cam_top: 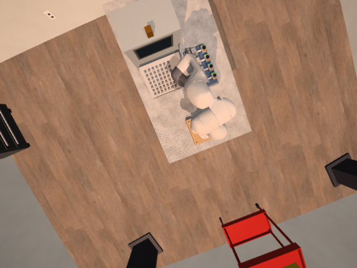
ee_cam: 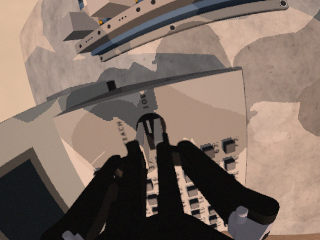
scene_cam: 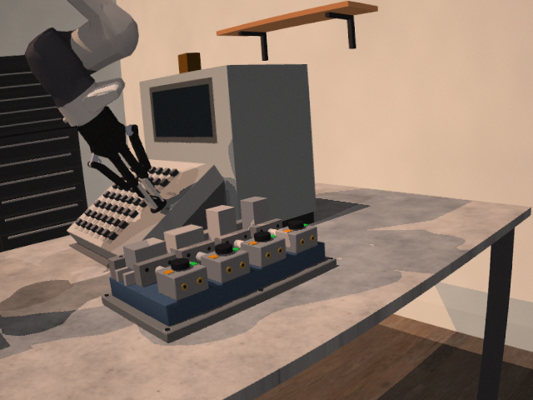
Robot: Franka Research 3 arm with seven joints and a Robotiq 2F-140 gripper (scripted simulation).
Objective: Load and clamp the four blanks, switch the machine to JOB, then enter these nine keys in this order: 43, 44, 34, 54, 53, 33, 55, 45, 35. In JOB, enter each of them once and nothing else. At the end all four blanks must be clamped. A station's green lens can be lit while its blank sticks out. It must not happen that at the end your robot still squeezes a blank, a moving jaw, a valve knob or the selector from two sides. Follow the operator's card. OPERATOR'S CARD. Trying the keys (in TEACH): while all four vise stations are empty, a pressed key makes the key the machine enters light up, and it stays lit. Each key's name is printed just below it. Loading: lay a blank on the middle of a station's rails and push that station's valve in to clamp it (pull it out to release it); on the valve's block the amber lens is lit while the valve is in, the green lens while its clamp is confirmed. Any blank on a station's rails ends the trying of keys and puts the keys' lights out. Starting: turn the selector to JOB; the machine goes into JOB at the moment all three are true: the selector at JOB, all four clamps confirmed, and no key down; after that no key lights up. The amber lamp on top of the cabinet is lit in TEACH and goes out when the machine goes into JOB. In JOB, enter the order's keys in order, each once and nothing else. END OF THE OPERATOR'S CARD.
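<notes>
Now: hand 10 mm short of the black selector knob, 10 mm to the left of it and 20 mm above it. Round my hand: keypad: 60 mm ahead, 100 mm to the left, 70 mm below.
</notes>
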